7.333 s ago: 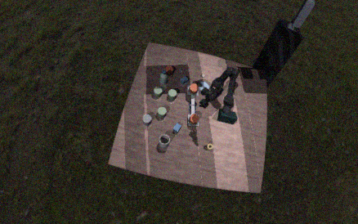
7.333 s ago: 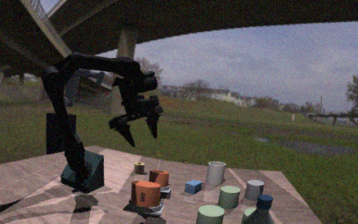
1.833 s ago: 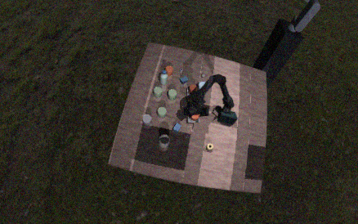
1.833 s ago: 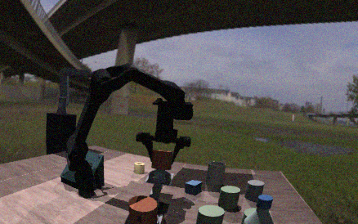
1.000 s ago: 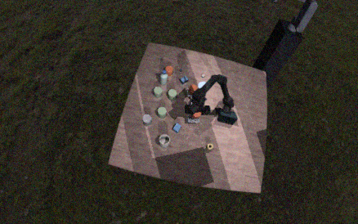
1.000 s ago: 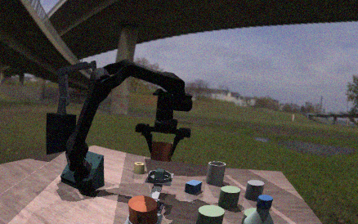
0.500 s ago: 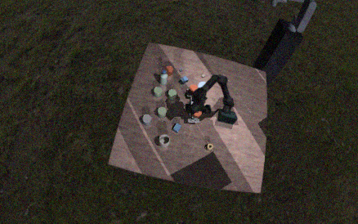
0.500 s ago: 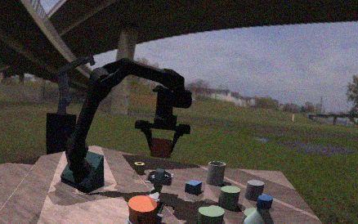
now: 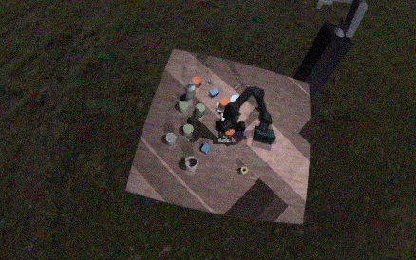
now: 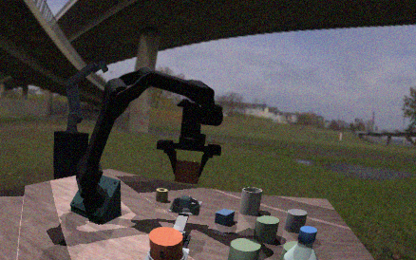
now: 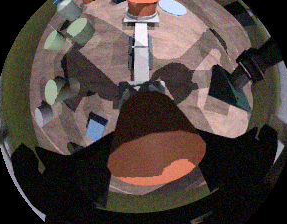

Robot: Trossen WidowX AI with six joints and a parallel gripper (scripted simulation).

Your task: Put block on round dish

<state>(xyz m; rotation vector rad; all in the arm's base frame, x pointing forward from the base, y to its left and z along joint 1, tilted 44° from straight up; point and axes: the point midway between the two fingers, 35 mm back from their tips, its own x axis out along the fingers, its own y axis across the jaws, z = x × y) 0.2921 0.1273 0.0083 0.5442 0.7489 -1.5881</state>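
The pale blue round dish lies 360 mm to the right of my gripper tip, 170 mm below it and 90 mm behind it. From my gripper tip the other things lie so: grey cylinder (390 mm ahead, 130 mm below, 30 mm to the left); then white balance (150 mm below, 130 mm to the right, 10 mm ahead); then yellow ring (220 mm to the left, 150 mm below, 140 mm behind).
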